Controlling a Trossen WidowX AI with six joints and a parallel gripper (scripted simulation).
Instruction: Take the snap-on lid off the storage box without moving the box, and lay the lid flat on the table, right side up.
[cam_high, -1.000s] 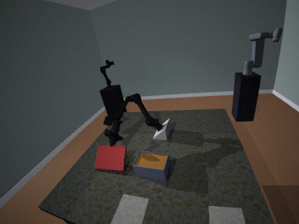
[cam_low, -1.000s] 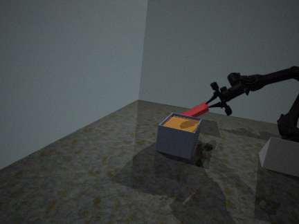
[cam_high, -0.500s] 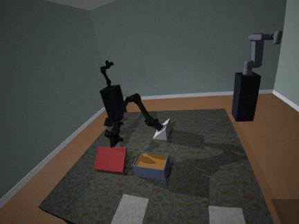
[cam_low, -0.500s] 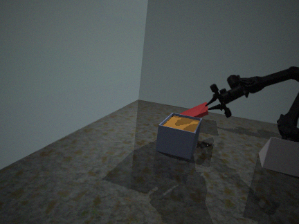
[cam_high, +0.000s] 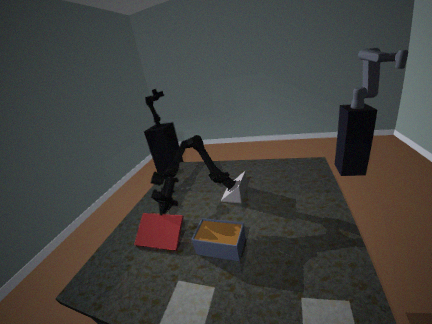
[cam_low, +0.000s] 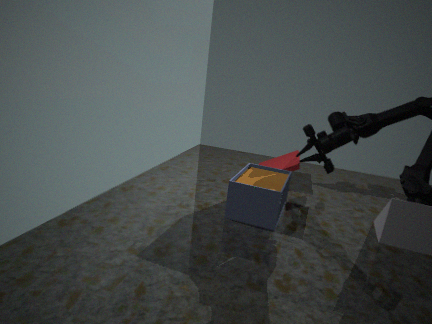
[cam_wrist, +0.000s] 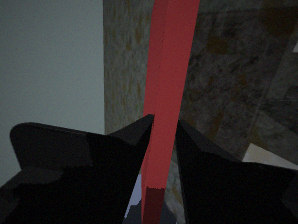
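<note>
Now: the lid 70 mm ahead of my gripper tip and 40 mm below it. Also, from my gripper tip: storage box (330 mm to the left, 90 mm ahead, 40 mm below).
</note>
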